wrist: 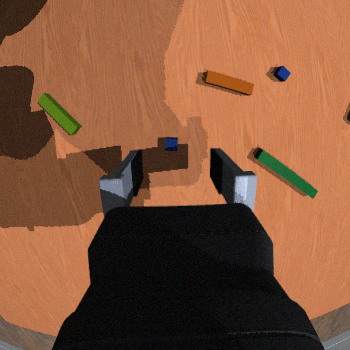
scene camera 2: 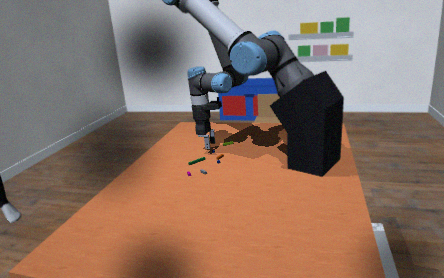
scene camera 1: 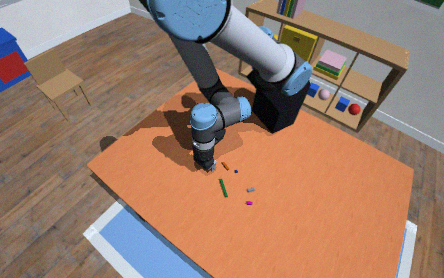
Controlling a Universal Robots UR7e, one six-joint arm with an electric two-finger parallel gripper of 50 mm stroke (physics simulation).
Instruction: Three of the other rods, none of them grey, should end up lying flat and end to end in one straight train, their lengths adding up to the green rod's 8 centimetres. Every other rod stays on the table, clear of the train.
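Places are measured from the arm's base along level axes (x down, y right, z back), in millimetres.
Pixels of known places: gripper, fingertip midpoint: (wrist: 175,162) (scene camera 2: 210,145) (scene camera 1: 208,165); arm's base at its link origin: (scene camera 2: 297,87).
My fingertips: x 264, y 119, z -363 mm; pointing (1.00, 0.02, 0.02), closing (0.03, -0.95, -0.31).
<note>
For each thing: its top centre in the pictures, then the offset to it from my fingertips. Level surfaces: height alone.
- second short blue rod at its top centre: (wrist: 283,72) (scene camera 2: 218,160) (scene camera 1: 236,170) dx +22, dy -113, dz +41 mm
- orange rod at its top centre: (wrist: 229,82) (scene camera 1: 225,165) (scene camera 2: 220,155) dx +22, dy -62, dz +44 mm
- green rod at its top centre: (wrist: 290,176) (scene camera 1: 223,187) (scene camera 2: 196,159) dx +22, dy -96, dz -52 mm
- lime rod at its top centre: (wrist: 55,113) (scene camera 2: 228,142) dx +22, dy +88, dz +74 mm
- magenta rod at its top centre: (scene camera 2: 188,172) (scene camera 1: 249,202) dx +22, dy -213, dz -69 mm
- grey rod at its top centre: (scene camera 2: 203,170) (scene camera 1: 251,189) dx +22, dy -200, dz -13 mm
- orange table at its surface level: dx +32 mm
My gripper (scene camera 1: 212,167) (scene camera 2: 210,145) (wrist: 175,162) is open and empty, pointing down above the table. One short blue rod (scene camera 2: 213,151) (wrist: 171,144) lies just beyond the gap between the fingertips in the wrist view; the gripper hides it in scene camera 1. A second short blue rod (scene camera 1: 236,171) (scene camera 2: 218,161) (wrist: 282,73) lies near the orange rod (scene camera 1: 225,166) (scene camera 2: 220,157) (wrist: 229,83). The green rod (scene camera 1: 223,188) (scene camera 2: 197,161) (wrist: 286,173) lies right of the fingers in the wrist view. A lime rod (scene camera 2: 228,143) (wrist: 59,114) lies at left there. A magenta rod (scene camera 1: 249,203) (scene camera 2: 189,174) lies apart.
A grey rod (scene camera 1: 250,190) (scene camera 2: 203,171) lies near the magenta one. A dark end of something shows at the wrist view's right edge. The rods lie apart on the orange table (scene camera 1: 320,200) (scene camera 2: 200,225). The arm's black base (scene camera 1: 277,107) (scene camera 2: 315,130) stands on the table. Arm shadows cross the lime rod's side.
</note>
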